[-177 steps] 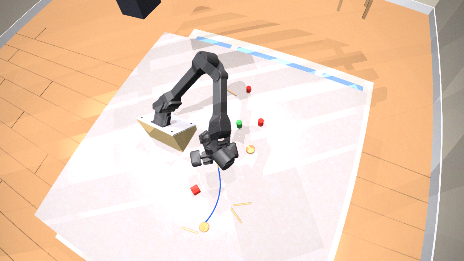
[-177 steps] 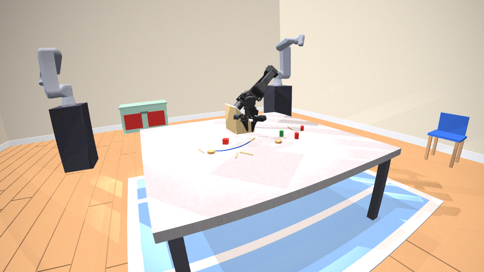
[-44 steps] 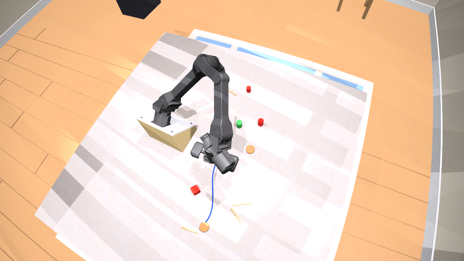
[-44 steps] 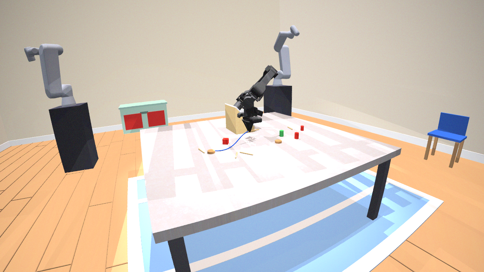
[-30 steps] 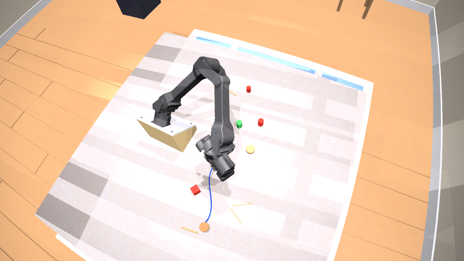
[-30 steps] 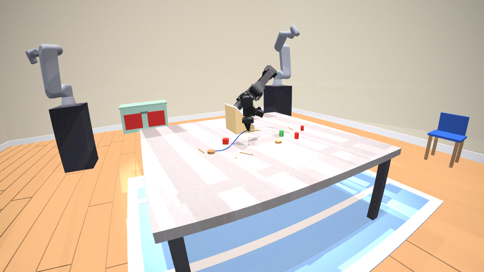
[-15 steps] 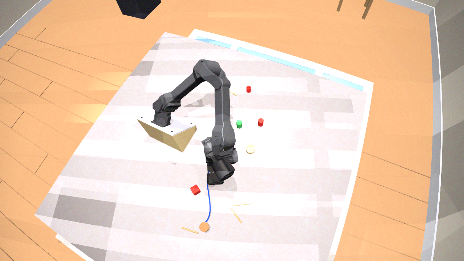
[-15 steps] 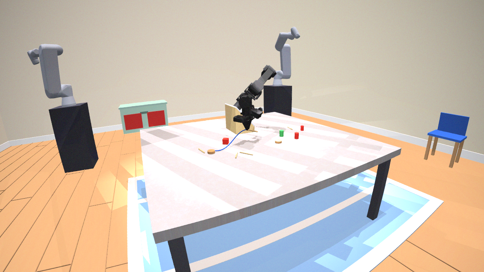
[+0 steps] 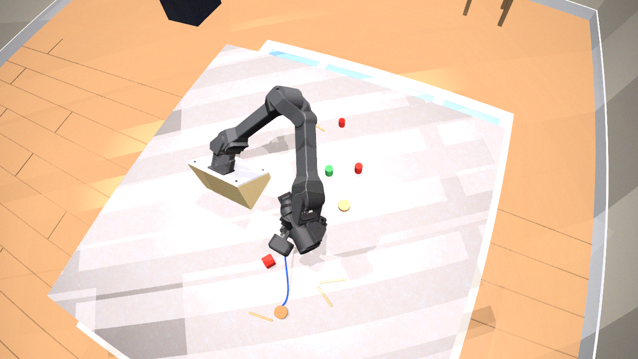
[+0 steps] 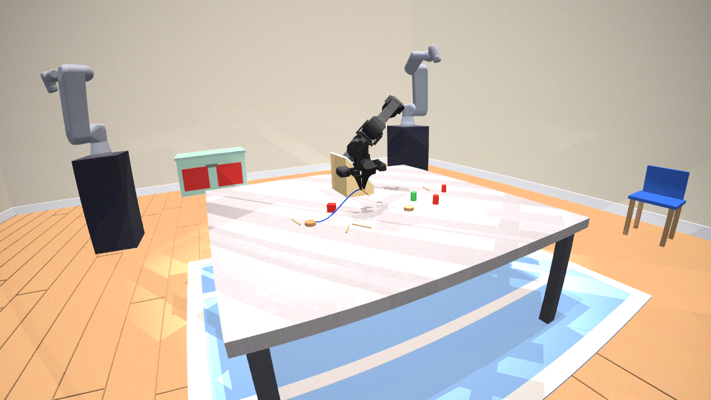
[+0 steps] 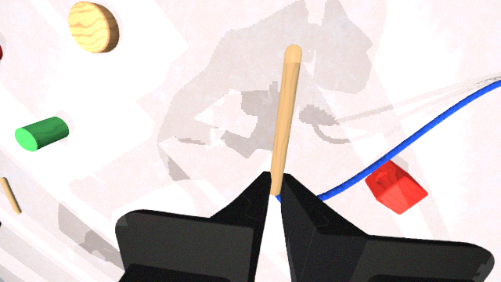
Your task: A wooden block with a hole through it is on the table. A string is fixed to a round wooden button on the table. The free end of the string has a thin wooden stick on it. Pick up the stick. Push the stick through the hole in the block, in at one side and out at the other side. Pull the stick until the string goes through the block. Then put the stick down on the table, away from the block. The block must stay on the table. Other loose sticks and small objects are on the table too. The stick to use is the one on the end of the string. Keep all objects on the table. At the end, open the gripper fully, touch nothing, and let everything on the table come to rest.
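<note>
Right now the thin wooden stick is 20 mm ahead of my gripper tip. From my gripper tip the other things lie so: red cube (50 mm behind, 110 mm to the right, 70 mm below); green cylinder (10 mm behind, 250 mm to the left, 60 mm below); round wooden button (60 mm ahead, 230 mm to the right, 80 mm below).
</note>
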